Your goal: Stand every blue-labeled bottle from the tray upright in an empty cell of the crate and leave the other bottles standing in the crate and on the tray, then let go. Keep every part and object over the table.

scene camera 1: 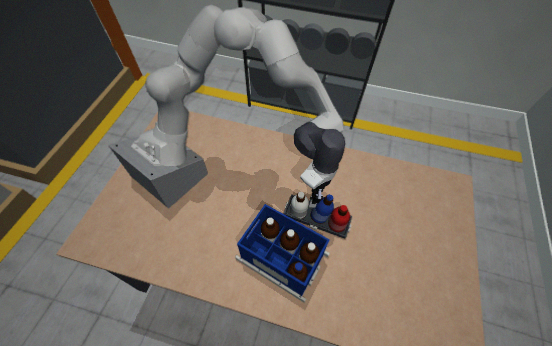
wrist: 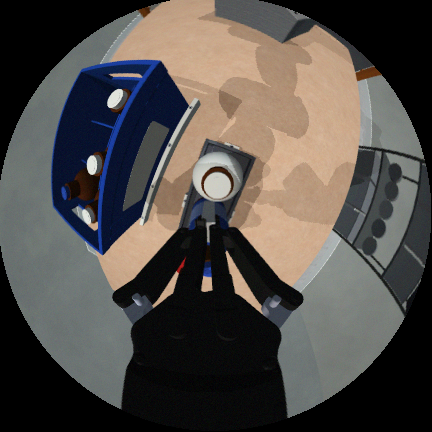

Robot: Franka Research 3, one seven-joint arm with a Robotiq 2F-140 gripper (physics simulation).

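Note:
My gripper (scene camera 1: 315, 200) (wrist: 208, 208) is shut, with nothing seen between its fingertips. It is low over the tray (scene camera 1: 347, 231) (wrist: 245, 161), beside the blue bottle (scene camera 1: 322, 212) (wrist: 200, 208), on the side toward the white bottle (scene camera 1: 300, 206) (wrist: 217, 172). The blue bottle seems tilted slightly away from the fingers, toward the red bottle (scene camera 1: 340, 220) (wrist: 181, 264). The fingers hide much of it in the wrist view. The blue crate (scene camera 1: 247, 252) (wrist: 172, 97) holds three white-capped brown bottles and a blue-capped brown one (scene camera 1: 298, 271) (wrist: 82, 187). Two front-left cells are empty.
The crate stands close to the tray, with pale rails along its base. The robot's grey base (scene camera 1: 172, 185) (wrist: 260, 17) stands at the table's left end. A black shelf rack (scene camera 1: 384, 30) stands on the floor behind the table (scene camera 1: 400, 225).

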